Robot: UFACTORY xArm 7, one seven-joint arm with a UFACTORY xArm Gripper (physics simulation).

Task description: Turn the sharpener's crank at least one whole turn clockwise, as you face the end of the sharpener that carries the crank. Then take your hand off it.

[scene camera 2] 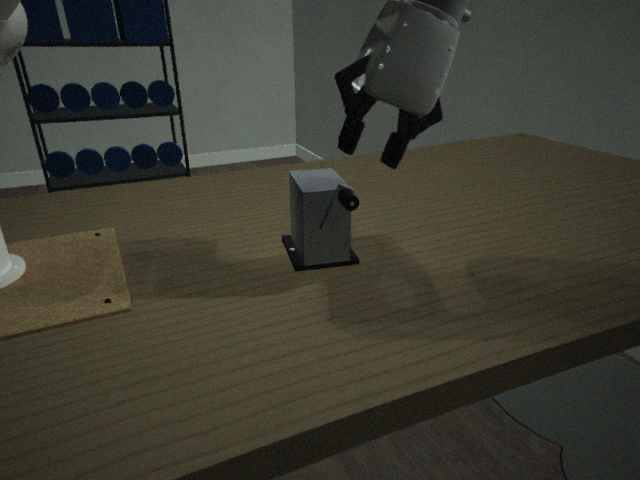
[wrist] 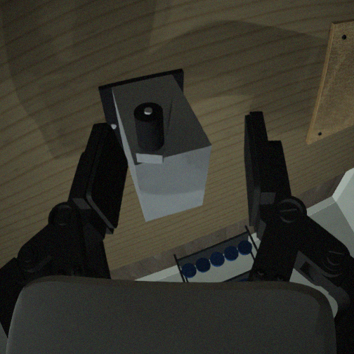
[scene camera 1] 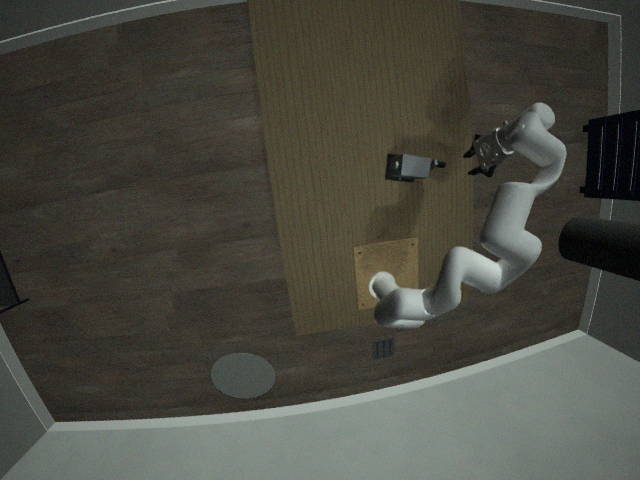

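Seen in the pictures: gripper, fingertip midpoint: (scene camera 2: 366, 158) (scene camera 1: 468, 165); arm's base, link origin: (scene camera 1: 381, 284).
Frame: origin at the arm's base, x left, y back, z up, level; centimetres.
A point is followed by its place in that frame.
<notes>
The grey, boxy sharpener (scene camera 1: 415, 165) @[x -4.9, y -50.9, z 12.0 cm] (scene camera 2: 328, 227) @[x -13.2, y -49.8, z 7.1 cm] (wrist: 172, 175) stands upright on its dark base on the table. Its crank's black knob (scene camera 1: 439, 164) @[x -14.2, y -51.9, z 13.0 cm] (scene camera 2: 348, 198) @[x -16.9, y -51.5, z 12.6 cm] (wrist: 149, 127) sticks out from the end face, near the top in scene camera 2. A thin dark line slants down from it across that face. My gripper (scene camera 1: 469, 163) @[x -22.0, y -51.9, z 19.5 cm] (scene camera 2: 369, 157) @[x -22.0, y -51.9, z 19.5 cm] (wrist: 180, 137) is open and empty. It is above and out beyond the crank end, apart from knob and sharpener. In the wrist view the sharpener shows in the gap between the fingers, farther away.
The wooden table (scene camera 1: 330, 103) @[x 25.2, y -74.4, z -0.8 cm] (scene camera 2: 232, 361) @[x -30.1, y -33.0, z -0.8 cm] (wrist: 225, 60) carries the arm's tan mounting board (scene camera 1: 387, 253) @[x -1.4, y -14.5, z 0.0 cm] (scene camera 2: 67, 268) @[x -0.8, y -12.0, z 0.1 cm] (wrist: 337, 85). The table edge (scene camera 2: 413, 408) @[x -40.9, y -50.6, z -2.8 cm] runs along the front in scene camera 2. A rack (scene camera 2: 179, 124) with blue round things stands beyond the table.
</notes>
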